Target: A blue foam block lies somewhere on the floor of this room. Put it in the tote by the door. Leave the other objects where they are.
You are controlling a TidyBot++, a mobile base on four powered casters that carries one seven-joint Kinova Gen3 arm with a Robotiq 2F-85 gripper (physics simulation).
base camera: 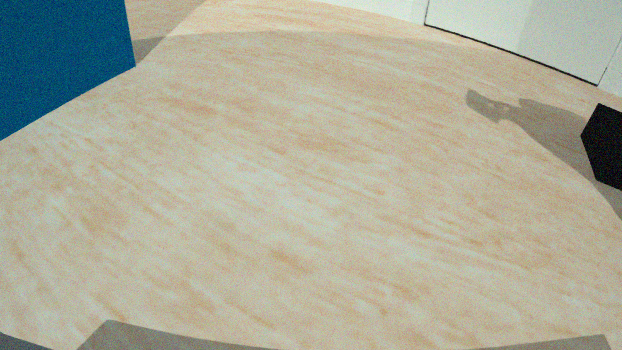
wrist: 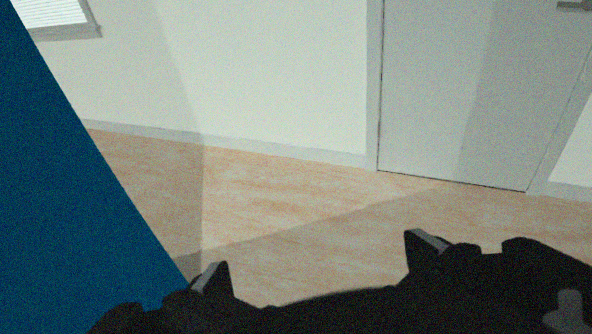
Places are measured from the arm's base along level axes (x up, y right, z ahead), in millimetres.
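Pixels of known places: gripper, between the fingertips: (wrist: 318, 266).
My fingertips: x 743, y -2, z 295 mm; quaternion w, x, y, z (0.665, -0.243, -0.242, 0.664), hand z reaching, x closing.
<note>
Behind a point stands the place of what it marks.
No small blue foam block shows in either view. A black box-shaped thing (base camera: 606, 150) {x -339, y 626, z 579 mm}, which looks like the tote, stands on the floor near the door and is cut off by the right edge of the base camera view. The door (base camera: 500, 30) {x -319, y 708, z 1355 mm} (wrist: 430, 90) {x 127, y 621, z 1398 mm} is shut, at the upper right of both views. My gripper (wrist: 318, 266) {x 743, y -2, z 295 mm} is open, with its two fingertips wide apart and no thing between them. It is raised above the floor.
A large blue flat-sided object (base camera: 60, 55) {x -282, y -588, z 714 mm} (wrist: 65, 175) {x 447, y -547, z 799 mm} stands close on the left in both views. A white wall (wrist: 280, 75) {x 136, y -8, z 1729 mm} with a baseboard runs behind, with part of a window (wrist: 57, 12) {x 536, y -1304, z 2360 mm} at the upper left. Shadows lie across the floor (base camera: 300, 175) {x -397, y -11, z 493 mm}.
</note>
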